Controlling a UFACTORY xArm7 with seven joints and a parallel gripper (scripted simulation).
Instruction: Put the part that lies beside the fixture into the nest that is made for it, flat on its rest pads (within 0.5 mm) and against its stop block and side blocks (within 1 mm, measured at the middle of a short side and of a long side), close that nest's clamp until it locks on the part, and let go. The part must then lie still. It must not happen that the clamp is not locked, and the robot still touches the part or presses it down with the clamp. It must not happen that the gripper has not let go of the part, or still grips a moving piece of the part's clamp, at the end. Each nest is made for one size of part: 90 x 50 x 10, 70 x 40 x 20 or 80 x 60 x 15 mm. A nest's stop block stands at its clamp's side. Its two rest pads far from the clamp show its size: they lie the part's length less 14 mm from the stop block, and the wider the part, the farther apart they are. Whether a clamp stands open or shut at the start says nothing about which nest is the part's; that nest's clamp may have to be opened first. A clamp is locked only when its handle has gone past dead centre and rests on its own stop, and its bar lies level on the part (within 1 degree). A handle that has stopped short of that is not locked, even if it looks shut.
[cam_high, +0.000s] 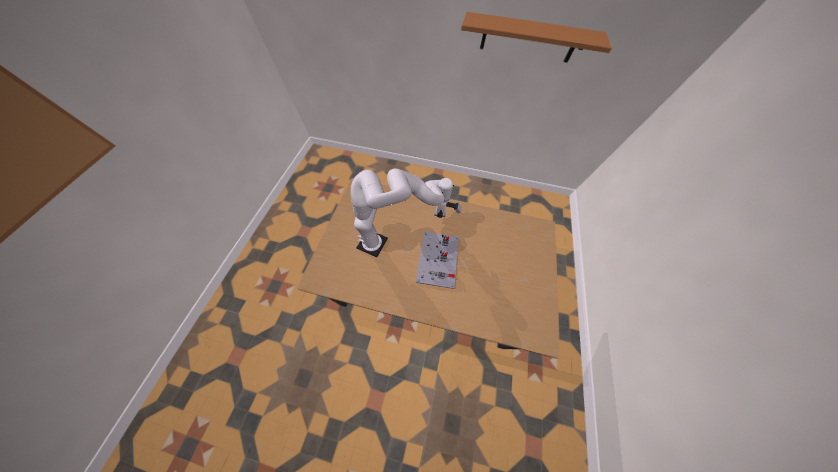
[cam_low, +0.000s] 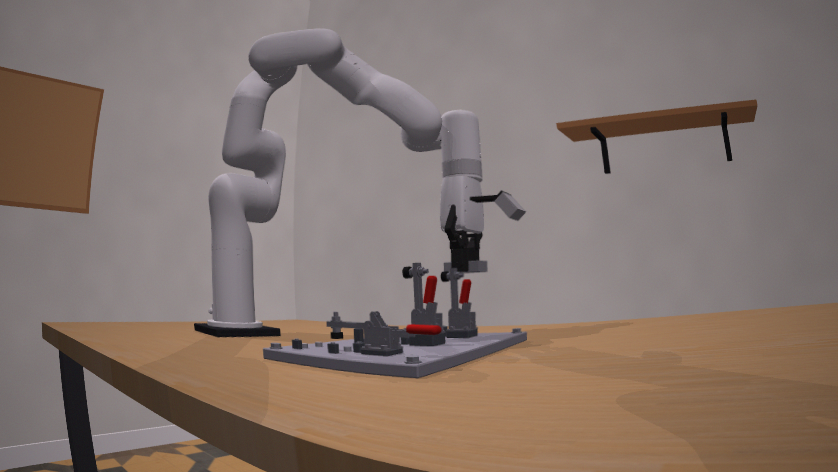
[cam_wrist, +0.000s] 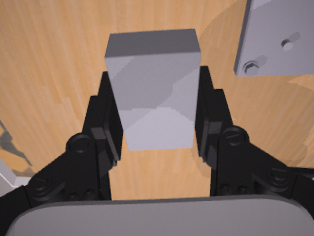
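My hand is 40 mm short of the grey fixture plate, 260 mm to the left of it and 130 mm above it. Round my hand: toggle clamp (80 mm ahead, 370 mm to the right, 100 mm below); part (10 mm below).
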